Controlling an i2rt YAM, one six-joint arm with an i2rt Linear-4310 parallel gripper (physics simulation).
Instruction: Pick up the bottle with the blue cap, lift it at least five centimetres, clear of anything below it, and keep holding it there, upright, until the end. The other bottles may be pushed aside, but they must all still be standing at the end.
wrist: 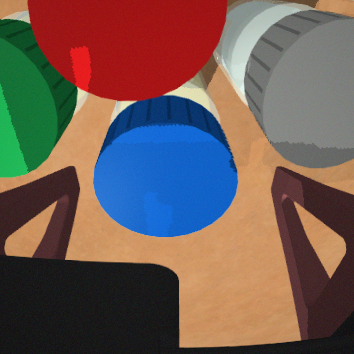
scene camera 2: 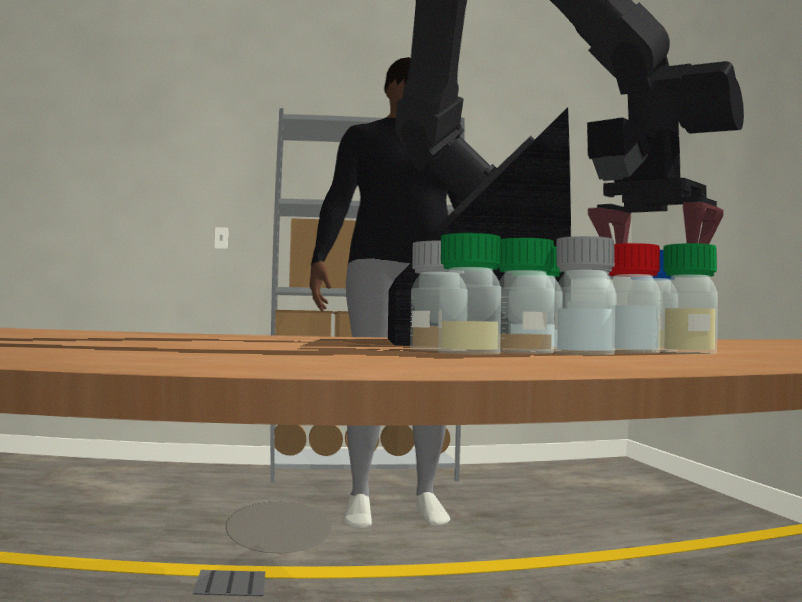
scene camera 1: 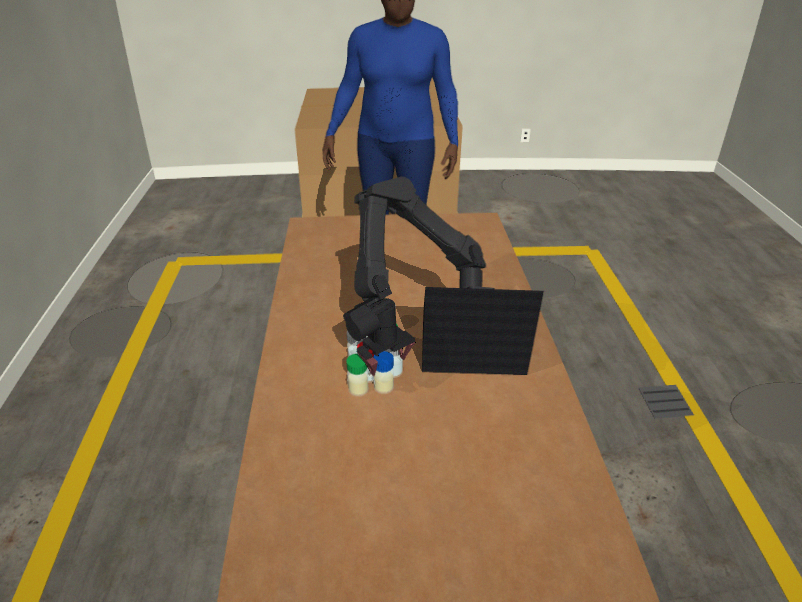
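Pixels of known places: gripper, fingertip midpoint: (wrist: 175,177) (scene camera 1: 387,366); arm's base, link origin: (scene camera 2: 484,191) (scene camera 1: 470,297).
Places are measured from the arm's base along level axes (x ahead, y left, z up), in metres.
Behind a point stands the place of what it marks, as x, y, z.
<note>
The bottle with the blue cap (scene camera 1: 383,381) {0.252, 0.140, -0.156} (scene camera 2: 662,265) {0.276, 0.107, -0.114} (wrist: 165,180) {0.251, 0.108, -0.098} stands upright on the table, holding pale yellow contents; other bottles mostly hide it in scene camera 2. My gripper (scene camera 1: 388,362) {0.238, 0.120, -0.122} (scene camera 2: 660,242) is open, pointing down. In the wrist view the blue cap lies between its fingers, with a gap on each side. In scene camera 2 the fingertips reach down to about the cap tops, their ends hidden behind the red cap (scene camera 2: 636,259) {0.313, 0.053, -0.114} (wrist: 127,45) {0.283, 0.073, -0.098} and a green cap (scene camera 2: 689,259) {0.340, 0.098, -0.113} (wrist: 25,110) {0.304, 0.106, -0.098}. A grey-capped bottle (wrist: 315,90) {0.227, 0.054, -0.098} stands at the upper right in the wrist view.
More upright bottles, with green caps (scene camera 2: 470,251) {0.315, -0.115, -0.114} (scene camera 2: 526,254) {0.303, -0.058, -0.113} and grey caps (scene camera 2: 584,252) {0.338, -0.015, -0.112} (scene camera 2: 426,256) {0.239, -0.136, -0.113}, stand in the close cluster. A black panel (scene camera 1: 481,330) {-0.014, 0.089, -0.046} (scene camera 2: 537,194) {0.131, 0.024, -0.023} stands beside the cluster on the table (scene camera 1: 421,486) {0.192, 0.446, -0.203} (scene camera 2: 194,395) {0.583, -0.325, -0.211}. A person (scene camera 1: 395,77) stands behind the table.
</note>
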